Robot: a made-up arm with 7 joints.
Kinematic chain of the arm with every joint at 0, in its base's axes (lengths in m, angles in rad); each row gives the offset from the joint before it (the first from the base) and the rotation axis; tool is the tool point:
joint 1: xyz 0 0 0.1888 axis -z
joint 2: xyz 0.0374 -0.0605 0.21 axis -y
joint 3: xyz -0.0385 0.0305 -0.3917 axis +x
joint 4: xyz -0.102 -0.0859 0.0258 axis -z
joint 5: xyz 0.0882 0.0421 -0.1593 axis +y
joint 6: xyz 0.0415 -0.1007 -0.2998 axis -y
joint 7: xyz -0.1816 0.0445 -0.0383 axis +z
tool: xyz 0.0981 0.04 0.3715
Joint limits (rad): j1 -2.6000..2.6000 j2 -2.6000..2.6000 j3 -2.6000..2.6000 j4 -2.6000..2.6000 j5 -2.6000..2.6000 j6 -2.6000..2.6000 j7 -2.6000..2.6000
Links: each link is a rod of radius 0.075 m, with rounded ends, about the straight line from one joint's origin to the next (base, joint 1, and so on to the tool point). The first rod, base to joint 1, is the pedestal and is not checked.
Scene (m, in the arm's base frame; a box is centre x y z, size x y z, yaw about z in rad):
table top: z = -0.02
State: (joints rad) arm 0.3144 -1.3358 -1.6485 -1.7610 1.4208 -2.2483 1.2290
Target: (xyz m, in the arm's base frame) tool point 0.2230 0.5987 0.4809
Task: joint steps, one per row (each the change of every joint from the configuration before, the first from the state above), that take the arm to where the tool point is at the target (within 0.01 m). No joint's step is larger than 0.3 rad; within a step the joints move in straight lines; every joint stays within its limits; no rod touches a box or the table.
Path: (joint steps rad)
1: 0.2283 0.1603 -0.2379 0.1842 0.2948 -0.0879 -0.0895
2: 0.2284 0.1603 -0.2378 0.1842 0.2948 -0.0880 -0.0895
3: 0.2283 0.1603 -0.2379 0.1842 0.2948 -0.0879 -0.0895
4: 0.2284 0.1603 -0.2379 0.1842 0.2948 -0.0879 -0.0896

